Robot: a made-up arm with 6 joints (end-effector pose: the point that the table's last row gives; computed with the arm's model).
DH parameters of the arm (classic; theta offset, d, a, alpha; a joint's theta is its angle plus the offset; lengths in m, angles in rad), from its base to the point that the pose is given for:
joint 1: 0 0.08 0 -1.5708
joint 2: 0.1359 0 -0.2 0
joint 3: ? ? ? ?
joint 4: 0 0.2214 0 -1.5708
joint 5: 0 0 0.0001 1.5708
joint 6: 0 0.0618 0 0
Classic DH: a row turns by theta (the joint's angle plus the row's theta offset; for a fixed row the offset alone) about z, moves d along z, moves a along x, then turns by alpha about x.
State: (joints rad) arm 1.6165 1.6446 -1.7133 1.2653 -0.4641 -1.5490
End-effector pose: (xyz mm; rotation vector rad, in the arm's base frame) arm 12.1 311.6 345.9 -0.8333 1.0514 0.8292
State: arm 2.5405 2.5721 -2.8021 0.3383 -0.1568 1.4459
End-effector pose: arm -361.9 252.0 279.1 0.4285 -1.2190 -1.7578
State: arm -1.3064 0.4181 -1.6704 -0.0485 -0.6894 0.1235
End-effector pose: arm -41.4 160.2 460.6 -0.3371 -0.3530 -1.2048
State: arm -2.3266 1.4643 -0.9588 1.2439 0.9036 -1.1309
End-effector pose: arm -134.3 -209.6 177.9 1.7167 1.2147 -0.4351
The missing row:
joint 3: 1.3477 0 -0.0194 1.5708
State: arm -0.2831 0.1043 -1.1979 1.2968 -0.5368 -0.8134
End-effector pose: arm -119.6 3.2 392.1 0.5591 0.0291 0.0948
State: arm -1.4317 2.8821 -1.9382 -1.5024 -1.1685 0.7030
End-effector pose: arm 108.4 -365.5 -65.8 0.1297 1.8265 -0.1546
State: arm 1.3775 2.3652 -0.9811 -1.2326 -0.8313 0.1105
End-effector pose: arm 8.7 268.1 -44.5 -2.3918 0.6427 1.1334
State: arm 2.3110 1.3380 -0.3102 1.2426 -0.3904 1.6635
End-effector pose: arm -96.0 138.0 69.9 -0.8890 -2.3635 -0.9245
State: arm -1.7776 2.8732 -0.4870 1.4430 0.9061 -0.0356
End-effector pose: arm 40.0 -44.6 -96.0 -2.1775 0.4595 -1.2458
